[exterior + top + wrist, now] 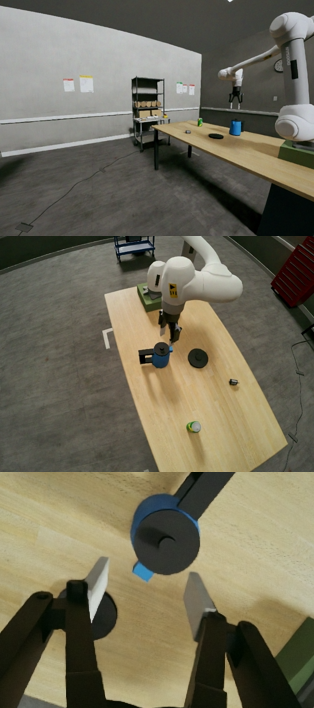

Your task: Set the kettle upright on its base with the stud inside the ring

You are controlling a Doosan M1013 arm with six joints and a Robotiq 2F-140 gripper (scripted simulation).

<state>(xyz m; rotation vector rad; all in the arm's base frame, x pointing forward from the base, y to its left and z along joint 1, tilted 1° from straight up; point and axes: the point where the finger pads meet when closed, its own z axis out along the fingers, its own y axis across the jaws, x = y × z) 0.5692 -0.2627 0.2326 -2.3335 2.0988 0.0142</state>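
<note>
Now: the blue kettle 24 cm below my hand, 4 cm to the right of it and 4 cm behind it. Round my hand: green can (46 cm ahead, 27 cm below, 6 cm to the right); then round black base (32 cm below, 24 cm to the left, 9 cm ahead).
</note>
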